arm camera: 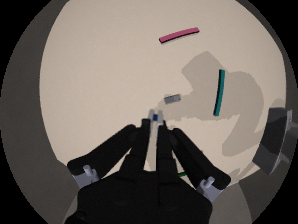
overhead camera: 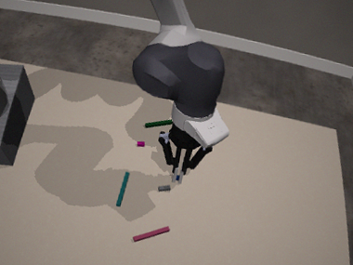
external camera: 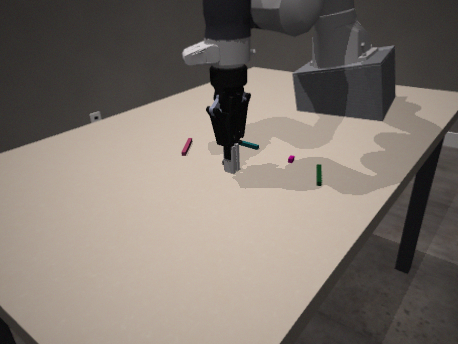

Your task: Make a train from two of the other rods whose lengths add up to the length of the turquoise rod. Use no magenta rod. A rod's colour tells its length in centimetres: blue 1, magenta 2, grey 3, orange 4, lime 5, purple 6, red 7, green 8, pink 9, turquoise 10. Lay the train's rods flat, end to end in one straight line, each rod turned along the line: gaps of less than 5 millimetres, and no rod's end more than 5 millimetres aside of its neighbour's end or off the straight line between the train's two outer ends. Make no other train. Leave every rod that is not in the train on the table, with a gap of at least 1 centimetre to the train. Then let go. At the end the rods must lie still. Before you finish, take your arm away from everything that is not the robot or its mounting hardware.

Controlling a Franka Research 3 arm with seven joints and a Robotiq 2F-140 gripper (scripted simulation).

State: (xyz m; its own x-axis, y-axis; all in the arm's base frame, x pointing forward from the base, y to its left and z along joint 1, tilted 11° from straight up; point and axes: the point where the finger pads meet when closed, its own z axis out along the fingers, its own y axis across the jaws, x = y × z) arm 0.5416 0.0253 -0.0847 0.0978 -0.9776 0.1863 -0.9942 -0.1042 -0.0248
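Right now the grey rod is 30 mm behind my hand, 40 mm to the right of it and 30 mm below it. Also, from my hand: blue rod (30 mm below); turquoise rod (130 mm behind, 80 mm to the right, 30 mm below); magenta rod (120 mm behind, 80 mm to the left, 30 mm below).
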